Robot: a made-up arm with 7 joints. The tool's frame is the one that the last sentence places.
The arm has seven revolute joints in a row. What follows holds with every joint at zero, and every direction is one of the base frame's.
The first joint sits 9 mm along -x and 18 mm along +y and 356 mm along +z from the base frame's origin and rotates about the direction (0.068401, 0.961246, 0.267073).
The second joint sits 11 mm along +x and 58 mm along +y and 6 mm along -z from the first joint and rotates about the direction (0.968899, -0.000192, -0.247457).
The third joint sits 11 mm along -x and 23 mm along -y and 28 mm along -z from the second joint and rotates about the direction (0.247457, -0.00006, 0.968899).
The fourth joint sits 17 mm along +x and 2 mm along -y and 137 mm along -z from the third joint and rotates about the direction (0.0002, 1, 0.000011).
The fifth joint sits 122 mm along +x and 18 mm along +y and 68 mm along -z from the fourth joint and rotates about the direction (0.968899, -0.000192, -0.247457).
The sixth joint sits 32 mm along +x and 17 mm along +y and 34 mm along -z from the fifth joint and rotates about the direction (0.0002, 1, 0.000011).
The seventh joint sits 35 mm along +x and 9 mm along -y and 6 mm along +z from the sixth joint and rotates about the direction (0.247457, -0.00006, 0.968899).
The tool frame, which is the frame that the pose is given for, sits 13 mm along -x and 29 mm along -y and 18 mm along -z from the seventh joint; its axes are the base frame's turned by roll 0.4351, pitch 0.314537 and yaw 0.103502 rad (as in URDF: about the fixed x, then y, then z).
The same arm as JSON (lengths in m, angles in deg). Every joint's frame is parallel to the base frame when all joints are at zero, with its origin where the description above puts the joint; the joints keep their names.
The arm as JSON. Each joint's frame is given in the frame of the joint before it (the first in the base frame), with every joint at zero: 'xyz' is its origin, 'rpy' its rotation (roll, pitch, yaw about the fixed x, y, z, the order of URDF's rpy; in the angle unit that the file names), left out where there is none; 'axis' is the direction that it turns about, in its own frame. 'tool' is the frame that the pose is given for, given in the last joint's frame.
{
  "units": {
    "length": "m",
    "angle": "deg"
  },
  "joints": [
    {
      "name": "joint 1",
      "type": "revolute",
      "origin": {
        "xyz": [
          -0.009,
          0.018,
          0.356
        ]
      },
      "axis": [
        0.068403,
        0.961235,
        0.26711
      ]
    },
    {
      "name": "joint 2",
      "type": "revolute",
      "origin": {
        "xyz": [
          0.011,
          0.058,
          -0.006
        ]
      },
      "axis": [
        0.968889,
        -0.0002,
        -0.247497
      ]
    },
    {
      "name": "joint 3",
      "type": "revolute",
      "origin": {
        "xyz": [
          -0.011,
          -0.023,
          -0.028
        ]
      },
      "axis": [
        0.247497,
        -0.0001,
        0.968889
      ]
    },
    {
      "name": "joint 4",
      "type": "revolute",
      "origin": {
        "xyz": [
          0.017,
          -0.002,
          -0.137
        ]
      },
      "axis": [
        0.0002,
        1.0,
        0.0
      ]
    },
    {
      "name": "joint 5",
      "type": "revolute",
      "origin": {
        "xyz": [
          0.122,
          0.018,
          -0.068
        ]
      },
      "axis": [
        0.968889,
        -0.0002,
        -0.247497
      ]
    },
    {
      "name": "joint 6",
      "type": "revolute",
      "origin": {
        "xyz": [
          0.032,
          0.017,
          -0.034
        ]
      },
      "axis": [
        0.0002,
        1.0,
        0.0
      ]
    },
    {
      "name": "joint 7",
      "type": "revolute",
      "origin": {
        "xyz": [
          0.035,
          -0.009,
          0.006
        ]
      },
      "axis": [
        0.247497,
        -0.0001,
        0.968889
      ]
    }
  ],
  "tool": {
    "origin": {
      "xyz": [
        -0.013,
        -0.029,
        -0.018
      ],
      "rpy": [
        24.93,
        18.02,
        5.93
      ]
    }
  }
}

